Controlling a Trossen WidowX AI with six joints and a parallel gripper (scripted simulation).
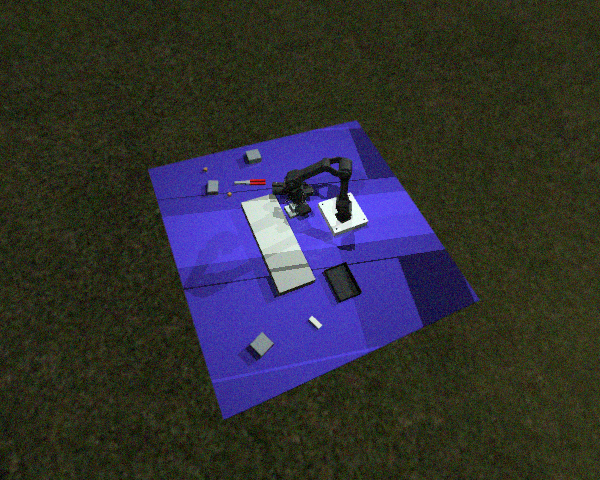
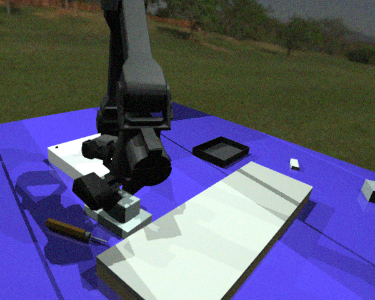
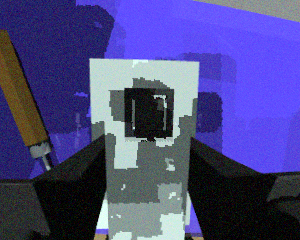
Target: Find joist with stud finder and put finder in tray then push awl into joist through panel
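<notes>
The awl lies 8 cm to the right of my gripper tip and 2 cm below it. The rest, counted from my gripper tip: small white block 56 cm to the left, 24 cm ahead, 2 cm below; then tray 46 cm to the left, 2 cm ahead, 1 cm below; then stud finder 2 cm above.
</notes>
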